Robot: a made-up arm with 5 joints.
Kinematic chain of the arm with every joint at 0, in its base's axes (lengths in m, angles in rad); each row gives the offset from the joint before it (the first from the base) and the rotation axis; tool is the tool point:
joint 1: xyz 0 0 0.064 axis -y
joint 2: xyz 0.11 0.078 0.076 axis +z
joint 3: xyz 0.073 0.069 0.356 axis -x
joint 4: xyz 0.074 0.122 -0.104 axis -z
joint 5: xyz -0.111 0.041 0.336 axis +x
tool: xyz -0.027 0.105 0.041
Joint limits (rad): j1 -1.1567..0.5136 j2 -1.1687..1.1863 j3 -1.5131..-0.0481 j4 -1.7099..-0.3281 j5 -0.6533..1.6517
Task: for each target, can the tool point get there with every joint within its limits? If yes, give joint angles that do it. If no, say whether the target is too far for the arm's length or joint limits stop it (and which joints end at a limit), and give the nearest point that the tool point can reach.
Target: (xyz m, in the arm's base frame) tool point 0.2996 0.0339 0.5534
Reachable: yes | joints -0.6353 -0.9541 -1.3621 -0.9908 -0.2253
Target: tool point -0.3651 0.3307 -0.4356
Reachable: no: joint limits stop it (at a limit: joint 1, joint 2, joint 3, joint 4) | nearest point -0.2679 -0.0260 0.3876 | short by 0.902 m
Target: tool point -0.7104 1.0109 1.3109
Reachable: no: too far | nearest point -0.2994 0.3257 0.7558 | short by 0.973 m
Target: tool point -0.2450 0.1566 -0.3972
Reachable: no: joint limits stop it (at a limit: joint 1, joint 2, joint 3, joint 4) | nearest point -0.2728 -0.0318 0.3858 | short by 0.806 m
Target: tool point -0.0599 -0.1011 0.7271
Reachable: yes | joints 0.3427 0.5205 -1.2579 -0.7273 0.3392
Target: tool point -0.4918 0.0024 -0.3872
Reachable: no: joint limits stop it (at a limit: joint 1, joint 2, joint 3, joint 4) | nearest point -0.2935 -0.0709 0.3809 | short by 0.797 m
